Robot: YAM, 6 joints.
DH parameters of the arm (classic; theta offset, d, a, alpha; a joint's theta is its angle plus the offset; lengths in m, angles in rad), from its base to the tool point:
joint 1: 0 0.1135 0.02 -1.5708
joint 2: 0 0 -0.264 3.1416
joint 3: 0.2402 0 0.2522 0
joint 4: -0.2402 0 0.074 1.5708
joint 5: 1.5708 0 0 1.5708
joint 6: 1.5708 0.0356 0 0
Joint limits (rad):
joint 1: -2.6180..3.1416
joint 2: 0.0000..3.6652
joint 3: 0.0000..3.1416
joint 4: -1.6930..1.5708
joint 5: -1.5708..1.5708
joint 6: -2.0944..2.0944
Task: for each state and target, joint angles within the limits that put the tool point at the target. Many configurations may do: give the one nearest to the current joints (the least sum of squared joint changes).
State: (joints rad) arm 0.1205 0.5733 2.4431 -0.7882 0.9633 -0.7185
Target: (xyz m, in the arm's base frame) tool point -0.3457 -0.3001 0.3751
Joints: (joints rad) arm 0.6486 0.1728 2.5620 -0.8520 1.0196 -0.7185
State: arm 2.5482 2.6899 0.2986 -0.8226 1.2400 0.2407
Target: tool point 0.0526 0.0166 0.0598
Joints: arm 2.8230 3.2648 0.1142 -0.4135 1.1330 0.2407
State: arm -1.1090 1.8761 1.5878 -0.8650 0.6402 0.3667
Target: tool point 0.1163 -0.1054 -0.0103
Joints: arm -0.6311 2.3944 0.7169 -0.9353 0.4813 0.3667
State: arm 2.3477 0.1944 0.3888 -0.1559 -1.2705 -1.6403
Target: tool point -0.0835 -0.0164 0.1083
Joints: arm 2.9236 0.4297 0.0000 -0.5020 -1.2768 -1.6403
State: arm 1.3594 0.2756 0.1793 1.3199 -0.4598 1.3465
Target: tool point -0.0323 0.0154 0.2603
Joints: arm 1.5366 0.0000 0.0000 1.4185 -1.1721 1.3465
